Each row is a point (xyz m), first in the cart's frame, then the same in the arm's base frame.
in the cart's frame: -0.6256 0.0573 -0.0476
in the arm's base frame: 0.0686 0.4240 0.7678
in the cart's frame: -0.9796 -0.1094 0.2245
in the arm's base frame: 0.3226 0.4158 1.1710
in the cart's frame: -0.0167 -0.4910 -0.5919
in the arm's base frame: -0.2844 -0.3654 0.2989
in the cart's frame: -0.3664 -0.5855 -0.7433
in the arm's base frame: -0.4562 -0.3977 0.6505
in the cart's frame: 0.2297 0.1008 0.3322
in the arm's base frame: 0.5336 0.3282 -0.0398
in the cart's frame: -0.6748 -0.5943 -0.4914
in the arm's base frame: -0.2463 -0.2730 0.9652
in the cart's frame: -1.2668 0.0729 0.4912
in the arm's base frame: 0.5133 0.7184 1.4138
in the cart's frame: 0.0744 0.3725 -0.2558
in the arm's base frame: -0.1096 0.4975 -0.0039
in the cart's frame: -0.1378 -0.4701 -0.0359
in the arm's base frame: 0.2388 -0.1952 0.4457
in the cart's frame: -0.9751 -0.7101 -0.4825
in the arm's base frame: -0.2519 -0.3035 1.2857
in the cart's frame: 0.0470 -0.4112 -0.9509
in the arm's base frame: -0.6417 -0.3837 0.1924
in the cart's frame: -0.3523 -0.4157 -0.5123
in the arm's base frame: -0.2616 -0.1916 0.6054
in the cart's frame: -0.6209 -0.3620 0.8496
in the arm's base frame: 1.0229 0.2205 0.9372
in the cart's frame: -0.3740 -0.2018 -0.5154
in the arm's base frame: -0.3078 0.0149 0.5672
